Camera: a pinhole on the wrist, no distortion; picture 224 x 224 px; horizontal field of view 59.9 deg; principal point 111.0 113.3 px. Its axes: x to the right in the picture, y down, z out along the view. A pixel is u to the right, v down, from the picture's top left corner.
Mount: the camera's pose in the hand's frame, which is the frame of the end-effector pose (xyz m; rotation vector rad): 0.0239 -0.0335 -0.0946 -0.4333 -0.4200 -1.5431
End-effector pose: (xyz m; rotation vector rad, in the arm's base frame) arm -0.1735 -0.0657 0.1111 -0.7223 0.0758 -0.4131
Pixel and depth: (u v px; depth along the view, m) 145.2 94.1 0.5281
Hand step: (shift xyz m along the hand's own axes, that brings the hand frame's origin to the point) -0.0230 0.1608 0.4057
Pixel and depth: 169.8 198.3 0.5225
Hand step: 0.2567 0.0976 0.4334
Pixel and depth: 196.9 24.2 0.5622
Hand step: -0.2300 0.0487 0.5161
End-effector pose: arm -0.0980 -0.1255 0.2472 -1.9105 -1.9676 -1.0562
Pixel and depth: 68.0 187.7 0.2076
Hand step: 0.1064 0.1118 0.0590
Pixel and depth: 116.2 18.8 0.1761
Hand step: -0.0597 0.0549 0.0589
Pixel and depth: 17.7 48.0 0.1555
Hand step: -0.0256 0.1116 0.0001
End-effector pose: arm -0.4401 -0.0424 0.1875 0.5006 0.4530 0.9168
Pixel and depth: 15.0 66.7 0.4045
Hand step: -0.0659 0.3481 0.1487
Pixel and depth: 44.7 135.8 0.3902
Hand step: 0.0753 0.2814 0.1704
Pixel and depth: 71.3 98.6 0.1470
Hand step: 0.0149 0.0684 0.0157
